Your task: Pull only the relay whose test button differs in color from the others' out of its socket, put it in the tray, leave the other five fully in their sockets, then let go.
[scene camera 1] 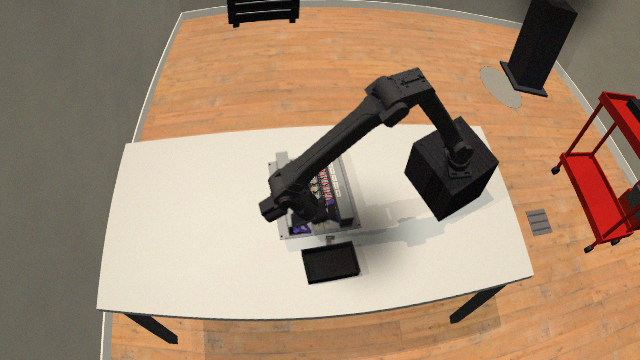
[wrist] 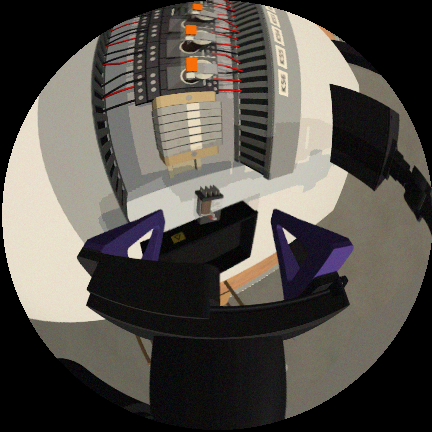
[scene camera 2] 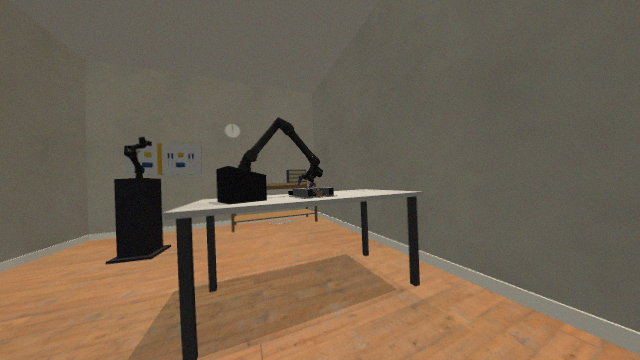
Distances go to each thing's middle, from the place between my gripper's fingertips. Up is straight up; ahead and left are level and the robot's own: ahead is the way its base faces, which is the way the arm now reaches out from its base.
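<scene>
There is the grey panel (scene camera 1: 331, 226), and measured from my hand I find it 40 mm ahead, 60 mm below and 160 mm to the right.
</scene>
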